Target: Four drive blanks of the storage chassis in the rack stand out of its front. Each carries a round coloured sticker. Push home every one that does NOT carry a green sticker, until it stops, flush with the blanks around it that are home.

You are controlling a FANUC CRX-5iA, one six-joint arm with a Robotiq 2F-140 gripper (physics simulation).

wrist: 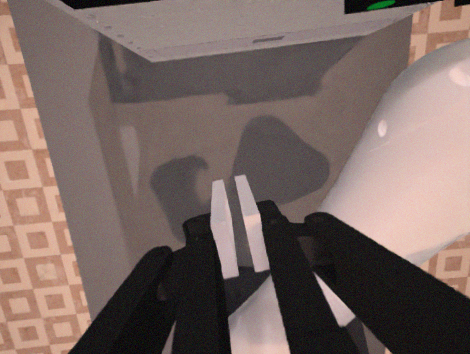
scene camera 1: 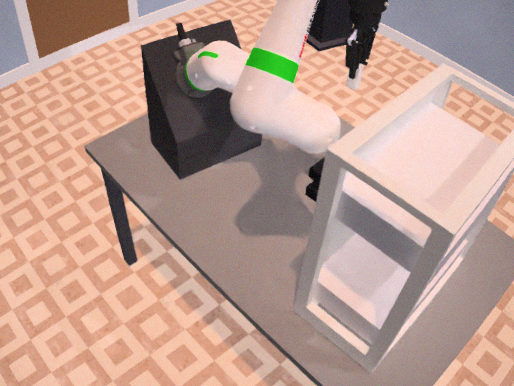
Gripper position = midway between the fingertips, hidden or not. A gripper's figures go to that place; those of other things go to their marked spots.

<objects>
My gripper (wrist: pixel 232 197) is 20 cm from the lens. A rack (wrist: pixel 157 38): 49 cm from the lens.
</objects>
